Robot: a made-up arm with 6 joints. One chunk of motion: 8 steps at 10 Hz.
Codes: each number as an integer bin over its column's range. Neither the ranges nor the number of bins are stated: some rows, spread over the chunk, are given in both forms.
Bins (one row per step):
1: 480 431 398 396 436 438
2: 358 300 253 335 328 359
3: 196 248 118 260 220 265
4: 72 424 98 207 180 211
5: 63 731 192 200 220 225
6: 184 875 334 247 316 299
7: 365 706 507 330 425 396
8: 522 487 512 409 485 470
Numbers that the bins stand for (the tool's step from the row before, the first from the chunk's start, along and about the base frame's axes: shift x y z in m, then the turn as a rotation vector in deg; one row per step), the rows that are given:
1: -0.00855 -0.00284 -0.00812 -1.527 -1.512 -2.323
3: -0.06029 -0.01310 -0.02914 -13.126 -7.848 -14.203
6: -0.06248 0.02205 -0.01292 -14.235 -5.032 -11.868
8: -0.00090 0.00030 0.00044 -0.418 -0.075 -0.126
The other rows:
2: -0.03078 -0.01018 -0.01901 -6.729 -4.680 -7.748
4: -0.08288 -0.00323 -0.03064 -17.646 -9.021 -17.911
5: -0.08452 0.01398 -0.02359 -18.243 -7.848 -16.950
7: -0.02950 0.01258 0.00006 -7.156 -1.835 -5.207

